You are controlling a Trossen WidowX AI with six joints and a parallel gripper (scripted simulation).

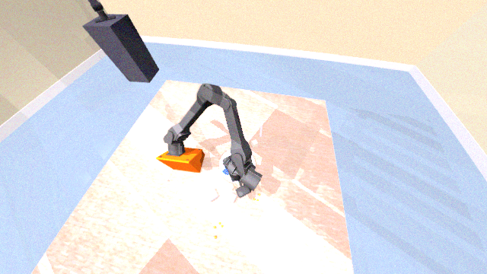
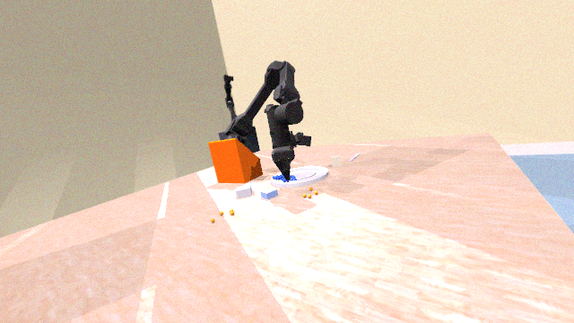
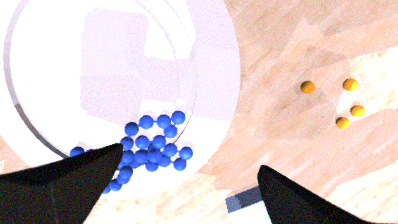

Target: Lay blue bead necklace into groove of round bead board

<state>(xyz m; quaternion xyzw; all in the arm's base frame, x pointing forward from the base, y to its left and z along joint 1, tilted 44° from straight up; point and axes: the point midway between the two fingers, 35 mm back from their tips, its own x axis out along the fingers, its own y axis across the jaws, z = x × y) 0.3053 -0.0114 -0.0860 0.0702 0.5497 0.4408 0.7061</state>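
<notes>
Right now the round white bead board is 8 cm to the left of my gripper tip, 2 cm below it and 1 cm behind it. The rest, counted from my gripper tip: white block: 11 cm behind, 9 cm to the right, 2 cm below; then light blue cube: 9 cm to the right, 2 cm below, 1 cm behind; then beige cube: 22 cm to the left, 8 cm ahead, 1 cm below.
</notes>
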